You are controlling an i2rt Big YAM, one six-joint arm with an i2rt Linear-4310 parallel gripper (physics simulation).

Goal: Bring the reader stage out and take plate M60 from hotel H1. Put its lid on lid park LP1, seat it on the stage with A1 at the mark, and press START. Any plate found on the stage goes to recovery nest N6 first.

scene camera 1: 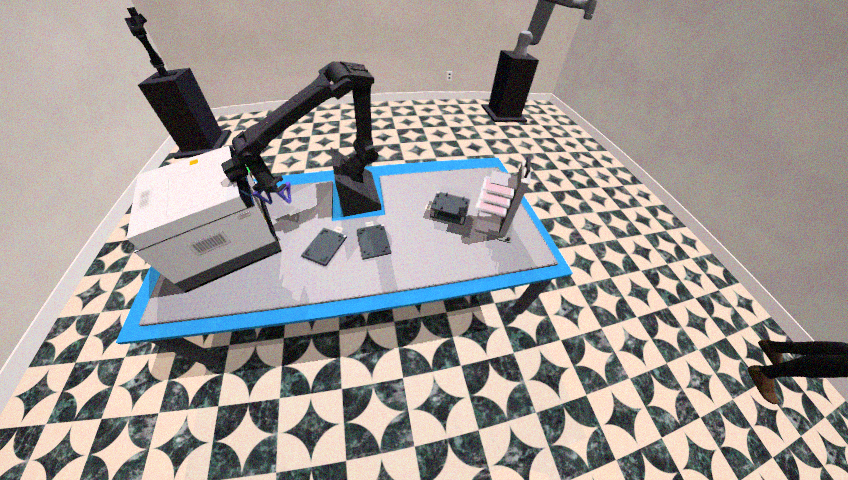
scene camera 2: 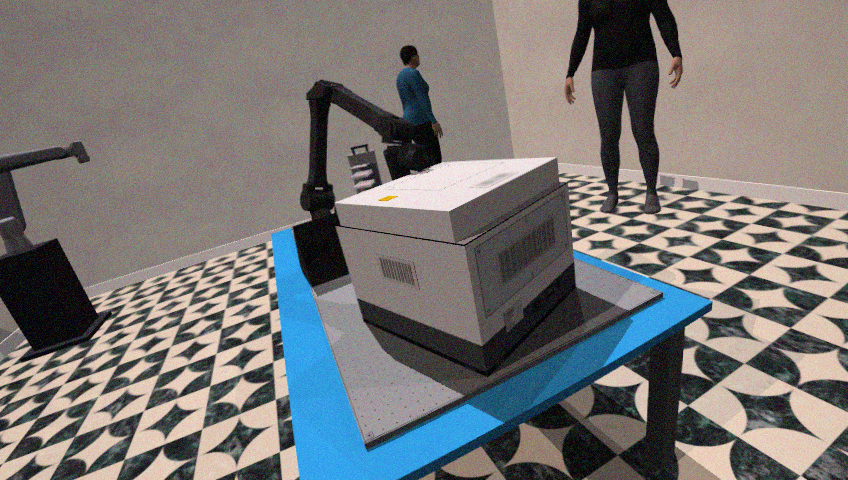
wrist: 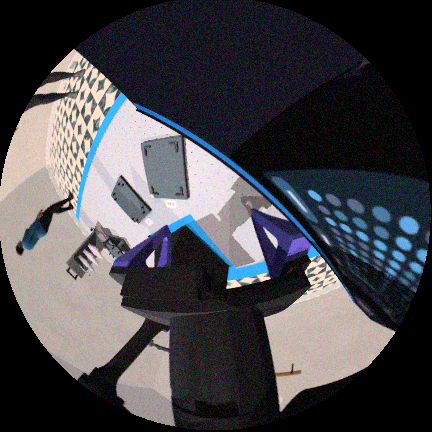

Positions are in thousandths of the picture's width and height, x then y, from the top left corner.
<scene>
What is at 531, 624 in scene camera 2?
A plate reader.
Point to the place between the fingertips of the gripper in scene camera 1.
At 331, 424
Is the gripper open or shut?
Open.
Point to a plate reader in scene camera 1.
203, 539
</scene>
